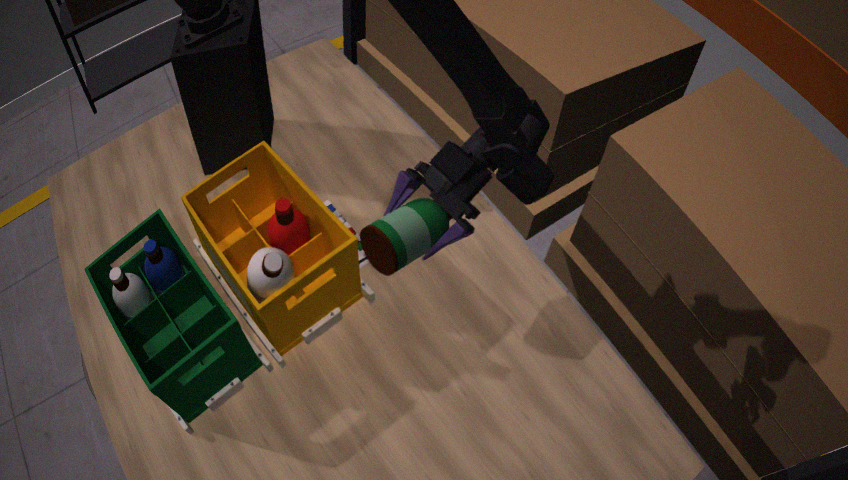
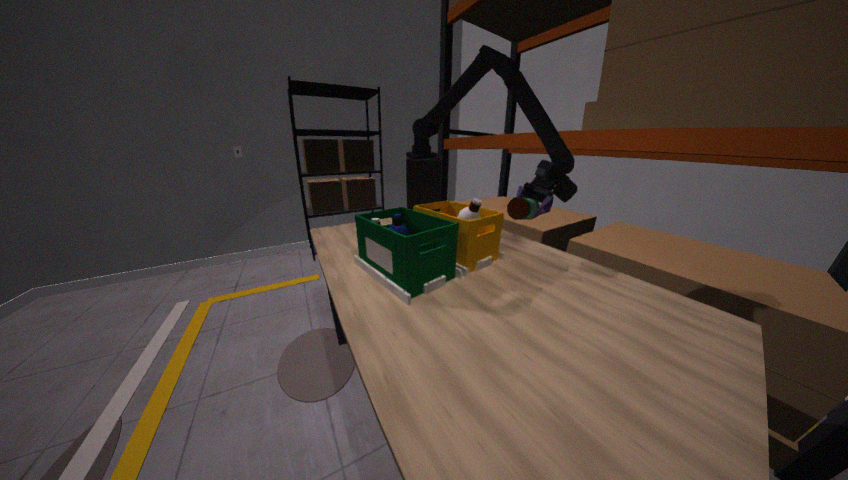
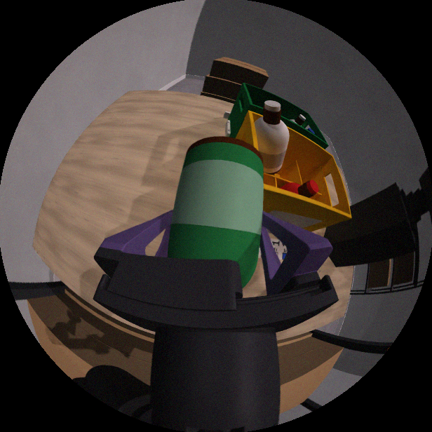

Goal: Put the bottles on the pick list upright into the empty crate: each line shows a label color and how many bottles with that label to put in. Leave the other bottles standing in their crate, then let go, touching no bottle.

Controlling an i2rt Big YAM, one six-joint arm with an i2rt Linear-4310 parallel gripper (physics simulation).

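Seen in the pictures: gripper, between the fingertips: (image 1: 403,239) (image 2: 523,211); arm's base, origin of its link: (image 1: 210,23) (image 2: 421,156).
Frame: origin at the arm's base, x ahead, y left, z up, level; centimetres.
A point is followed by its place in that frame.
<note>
My gripper (image 1: 407,235) {y 12.5, x 50.2, z -17.2 cm} (image 2: 531,203) {y 12.5, x 50.2, z -17.2 cm} (image 3: 215,215) is shut on a green bottle (image 1: 419,228) {y 13.7, x 52.2, z -13.1 cm} (image 2: 519,208) {y 7.8, x 51.8, z -15.3 cm} (image 3: 220,190) with a pale green label. It holds the bottle tilted far over above the table, beside the yellow crate (image 1: 339,297) {y 2.7, x 47.0, z -30.4 cm} (image 2: 482,246) {y -3.1, x 48.0, z -27.7 cm} (image 3: 327,217), brown base outward; the neck is hidden. In the yellow crate stand a red bottle (image 1: 288,228) {y -0.1, x 35.7, z -23.0 cm} (image 3: 292,188) and a white bottle (image 1: 264,282) {y -8.4, x 46.7, z -16.6 cm} (image 2: 468,212) {y -8.6, x 46.0, z -16.2 cm} (image 3: 272,142). In the green crate (image 1: 238,350) {y -17.1, x 49.7, z -25.8 cm} (image 2: 428,267) {y -25.7, x 51.5, z -28.2 cm} (image 3: 235,117) stand a white bottle (image 1: 132,295) {y -31.7, x 32.3, z -23.7 cm} and a blue bottle (image 1: 161,267) {y -24.2, x 30.3, z -23.2 cm} (image 2: 398,227) {y -25.1, x 30.2, z -23.1 cm}. The pick list (image 1: 340,215) {y 12.0, x 29.4, z -35.3 cm} (image 3: 278,247) is partly hidden.
White strips (image 1: 322,324) {y -1.9, x 48.9, z -32.6 cm} edge both crates on the wooden table (image 1: 446,416) {y 7.1, x 72.1, z -35.5 cm} (image 2: 565,368) {y -16.7, x 86.6, z -35.5 cm}. The black pedestal (image 1: 223,101) {y -1.5, x 7.1, z -14.9 cm} stands behind the yellow crate. Large cardboard boxes (image 1: 702,196) (image 2: 684,255) stand beyond the table's edge on the gripper's side.
</note>
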